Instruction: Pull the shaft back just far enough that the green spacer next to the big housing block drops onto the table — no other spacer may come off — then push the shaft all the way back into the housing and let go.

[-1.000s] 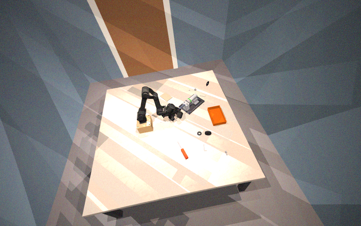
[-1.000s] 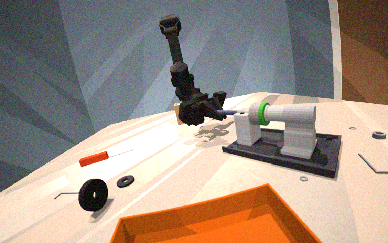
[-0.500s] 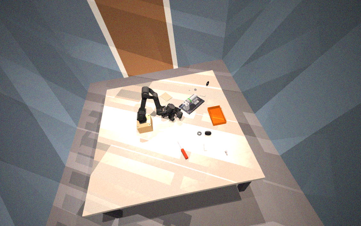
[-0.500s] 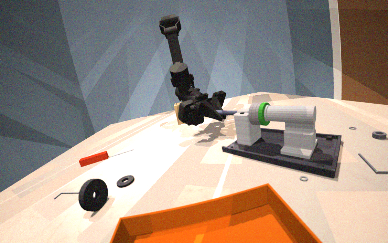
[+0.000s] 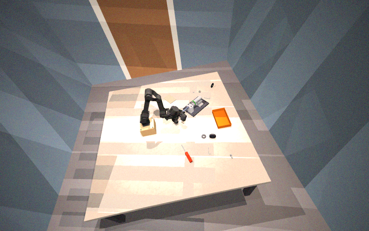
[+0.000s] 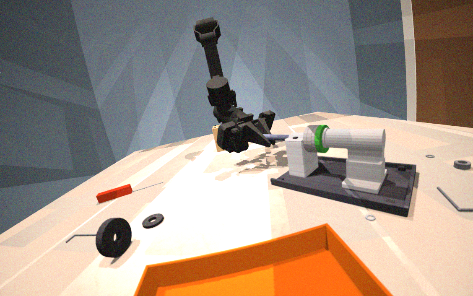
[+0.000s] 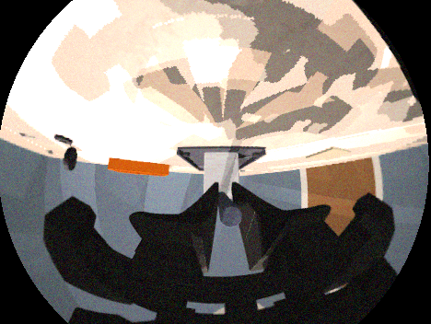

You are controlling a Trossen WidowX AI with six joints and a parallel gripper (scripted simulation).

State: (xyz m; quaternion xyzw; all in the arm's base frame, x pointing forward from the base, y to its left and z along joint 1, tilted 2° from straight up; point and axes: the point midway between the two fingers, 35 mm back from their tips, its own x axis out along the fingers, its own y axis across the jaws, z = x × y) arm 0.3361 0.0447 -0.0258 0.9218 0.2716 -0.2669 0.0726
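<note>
Right now the shaft is 50 mm ahead of my gripper tip, 30 mm to the left of it and 20 mm above it. Also, from my gripper tip: orange tray (320 mm ahead, 130 mm to the right, 50 mm below); then grey spacer (90 mm ahead, 60 mm to the left, 20 mm above); then green spacer (110 mm ahead, 70 mm to the left, 20 mm above).
</note>
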